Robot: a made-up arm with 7 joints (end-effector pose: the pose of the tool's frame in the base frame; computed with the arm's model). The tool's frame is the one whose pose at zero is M.
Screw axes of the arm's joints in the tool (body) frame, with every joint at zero. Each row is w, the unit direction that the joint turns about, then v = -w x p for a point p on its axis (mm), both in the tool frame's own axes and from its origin. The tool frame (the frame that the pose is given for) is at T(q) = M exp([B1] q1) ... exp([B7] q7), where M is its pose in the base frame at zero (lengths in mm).
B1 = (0, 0, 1, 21.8, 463.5, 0)
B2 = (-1, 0, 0, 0, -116.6, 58.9)
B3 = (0, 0, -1, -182.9, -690.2, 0)
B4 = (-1, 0, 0, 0, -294.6, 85.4)
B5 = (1, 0, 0, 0, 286.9, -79.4)
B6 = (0, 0, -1, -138.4, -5.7, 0)
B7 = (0, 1, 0, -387.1, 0, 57)
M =
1 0 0 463.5
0 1 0 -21.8
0 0 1 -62.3
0 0 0 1
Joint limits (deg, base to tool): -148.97..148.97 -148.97..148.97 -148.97..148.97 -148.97..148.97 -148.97..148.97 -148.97..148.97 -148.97..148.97
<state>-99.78 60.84 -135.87 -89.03 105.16 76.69 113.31</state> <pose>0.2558 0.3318 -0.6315 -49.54 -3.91 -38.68</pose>
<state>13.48 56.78 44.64 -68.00 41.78 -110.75 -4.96</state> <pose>0.3795 0.2827 0.5639 -67.47 -29.53 140.99</pose>
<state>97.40 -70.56 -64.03 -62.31 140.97 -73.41 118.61</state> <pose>-0.3677 -0.1657 0.8857 -98.84 -14.10 -0.12</pose>
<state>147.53 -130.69 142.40 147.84 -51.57 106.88 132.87</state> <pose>0.8352 -0.5585 0.2299 -142.18 27.42 32.00</pose>
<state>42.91 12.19 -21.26 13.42 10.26 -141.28 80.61</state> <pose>0.2637 0.8633 0.2378 75.72 75.46 -79.86</pose>
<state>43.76 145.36 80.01 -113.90 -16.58 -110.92 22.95</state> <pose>-0.4475 0.5656 0.3028 -127.94 72.59 87.58</pose>
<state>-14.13 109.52 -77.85 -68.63 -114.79 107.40 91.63</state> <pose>-0.4428 -0.1423 -0.7195 -78.37 -21.68 -56.35</pose>
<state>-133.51 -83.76 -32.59 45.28 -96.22 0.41 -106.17</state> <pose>-0.4718 -0.5175 0.8407 -131.69 -15.58 -8.27</pose>
